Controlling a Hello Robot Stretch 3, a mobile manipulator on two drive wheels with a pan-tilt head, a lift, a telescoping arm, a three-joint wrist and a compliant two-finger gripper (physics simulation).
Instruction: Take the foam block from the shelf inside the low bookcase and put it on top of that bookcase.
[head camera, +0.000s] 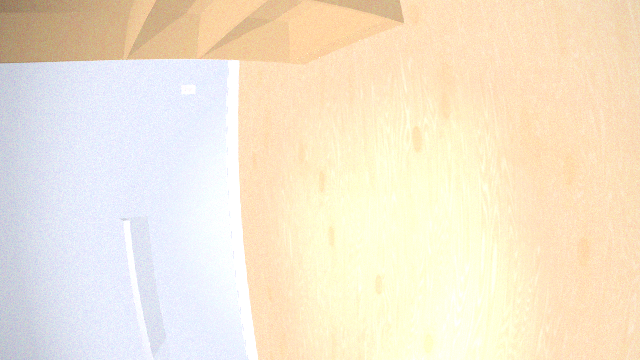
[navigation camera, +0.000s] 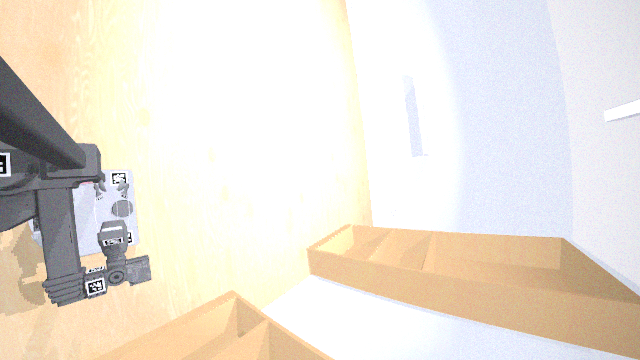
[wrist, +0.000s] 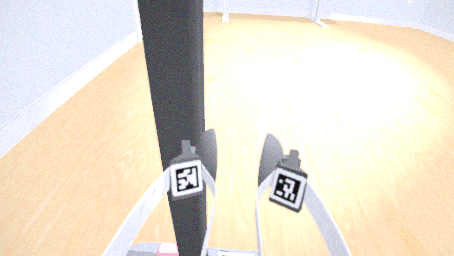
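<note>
My gripper is open and empty, its fingers apart above the wood floor and, in the navigation view, over my base. An open-fronted wooden bookcase with dividers shows at the lower right of the navigation view. Part of another wooden bookcase shows at its bottom edge. In the head view part of a wooden bookcase shows along the top left. I cannot tell which one is the low bookcase. The foam block does not show in any view.
My dark mast stands left of the fingers in the wrist view. My wrist hangs beside my light grey base. A pale wall meets the wood floor. A white bar juts at the right.
</note>
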